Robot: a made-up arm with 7 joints.
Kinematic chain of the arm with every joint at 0, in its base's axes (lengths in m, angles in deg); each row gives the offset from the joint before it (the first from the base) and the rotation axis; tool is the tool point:
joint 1: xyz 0 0 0 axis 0 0.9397 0.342
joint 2: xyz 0 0 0 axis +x
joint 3: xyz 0 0 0 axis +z
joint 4: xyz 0.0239 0 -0.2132 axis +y
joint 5: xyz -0.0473 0 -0.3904 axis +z
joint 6: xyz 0 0 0 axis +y
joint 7: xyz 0 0 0 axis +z
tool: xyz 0 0 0
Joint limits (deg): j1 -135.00..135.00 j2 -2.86..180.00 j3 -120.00..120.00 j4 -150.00..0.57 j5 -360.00..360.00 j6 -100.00..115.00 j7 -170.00..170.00
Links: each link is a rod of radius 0.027 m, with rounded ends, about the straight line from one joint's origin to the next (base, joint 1, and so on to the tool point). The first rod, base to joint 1, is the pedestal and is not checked.
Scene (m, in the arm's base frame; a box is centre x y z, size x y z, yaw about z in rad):
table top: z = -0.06
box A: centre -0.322 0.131 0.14 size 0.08 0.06 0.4 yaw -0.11
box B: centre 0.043 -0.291 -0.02 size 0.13 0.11 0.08 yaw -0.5
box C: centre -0.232 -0.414 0 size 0.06 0.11 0.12 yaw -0.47
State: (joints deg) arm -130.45 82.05 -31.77 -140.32 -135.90 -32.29 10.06
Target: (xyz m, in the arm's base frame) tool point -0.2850 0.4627 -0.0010
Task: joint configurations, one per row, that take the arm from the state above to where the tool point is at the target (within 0.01 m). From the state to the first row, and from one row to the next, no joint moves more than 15 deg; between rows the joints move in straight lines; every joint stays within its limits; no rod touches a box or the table.
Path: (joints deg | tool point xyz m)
1: -123.56 82.23 -18.39 -130.32 -128.69 -30.52 15.13 | -0.1041 -0.1650 0.2932
2: -116.68 82.41 -5.00 -120.31 -121.48 -28.74 20.20 | -0.1220 -0.0929 0.3575
3: -109.79 82.59 8.38 -110.31 -114.26 -26.97 25.26 | -0.1328 -0.0024 0.4031
4: -102.91 82.77 21.77 -100.31 -107.05 -25.19 30.33 | -0.1356 0.1000 0.4256
5: -110.93 87.95 35.37 -92.53 -114.26 -26.97 25.26 | -0.2444 0.2045 0.3615
6: -118.95 93.14 48.97 -84.75 -121.48 -28.74 20.20 | -0.3126 0.3045 0.2528
7: -126.98 98.32 62.56 -76.97 -128.69 -30.52 15.13 | -0.3262 0.3924 0.1230
8: -135.00 103.50 76.16 -69.19 -135.90 -32.29 10.06 | -0.2850 0.4627 -0.0010

